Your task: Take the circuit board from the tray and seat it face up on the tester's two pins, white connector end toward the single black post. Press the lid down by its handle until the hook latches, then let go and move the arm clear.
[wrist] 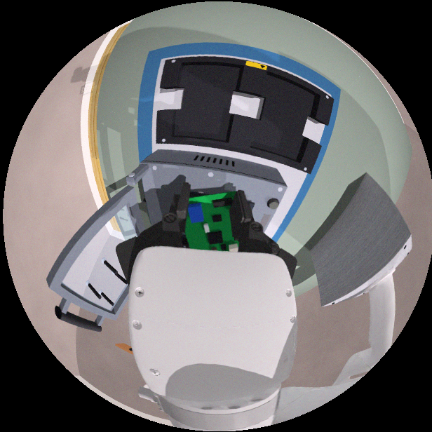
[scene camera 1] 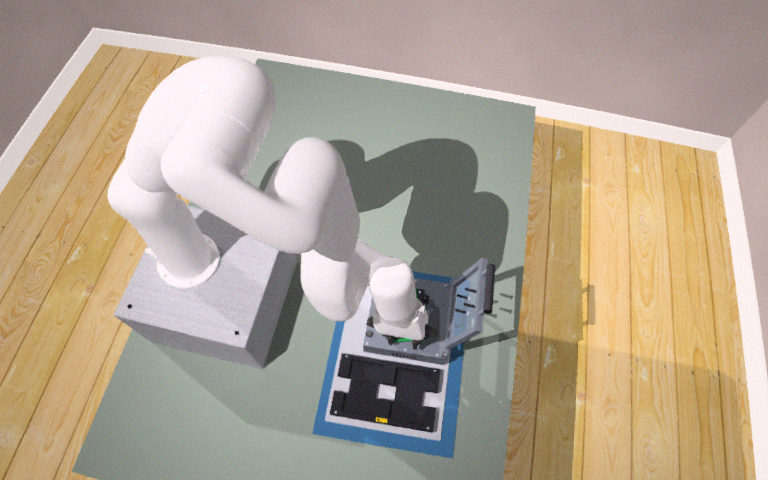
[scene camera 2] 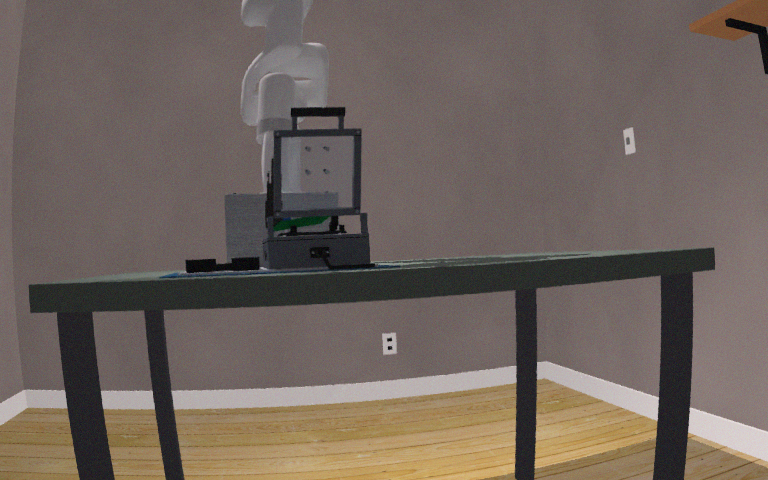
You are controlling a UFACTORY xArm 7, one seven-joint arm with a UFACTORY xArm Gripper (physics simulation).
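Places are measured from the arm's base along level axes (x ahead, y left, z up), in metres.
Pixels of known places: gripper, fingertip midpoint: (scene camera 1: pixel 404 340); arm's base, link origin: (scene camera 1: pixel 189 260).
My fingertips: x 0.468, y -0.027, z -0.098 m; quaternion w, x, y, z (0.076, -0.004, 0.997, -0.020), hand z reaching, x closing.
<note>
Ahead of a thing's pixels: the offset from my fingertips to its top centre. "spot": to the spot under its first point. Level surfaces: height alone.
My gripper (wrist: pixel 211 196) is shut on the green circuit board {dx -0.015, dy +0.052, dz +0.023 m} (scene camera 1: pixel 403 340) (scene camera 2: pixel 303 223) (wrist: pixel 225 225), one finger at each side. The board is face up over the tester (scene camera 1: pixel 379 348) (scene camera 2: pixel 339 252) (wrist: pixel 260 172). In scene camera 2 it is tilted, its left end lower, over small dark parts. Its white connector (wrist: pixel 233 247) shows near my housing in the wrist view. The pins and single black post cannot be told apart. The lid (scene camera 1: pixel 483 283) (scene camera 2: pixel 357 169) (wrist: pixel 82 237) stands open, with its black handle {dx +0.132, dy +0.079, dz +0.191 m} (scene camera 1: pixel 489 288) (scene camera 2: pixel 317 112) (wrist: pixel 79 320) at the free edge. The black tray {spot: dx -0.057, dy -0.084, dz -0.068 m} (scene camera 1: pixel 368 379) (wrist: pixel 205 100) holds no board.
The tray and tester stand side by side on a blue-edged mat {dz -0.084 m} (scene camera 1: pixel 385 442) (wrist: pixel 145 115). The grey base block (scene camera 1: pixel 192 325) (scene camera 2: pixel 243 226) (wrist: pixel 360 240) stands on the arm's side. A black cable {spot: dx +0.122, dy +0.080, dz -0.066 m} (scene camera 2: pixel 323 259) leaves the tester's back. The raised lid is close beside my gripper.
</note>
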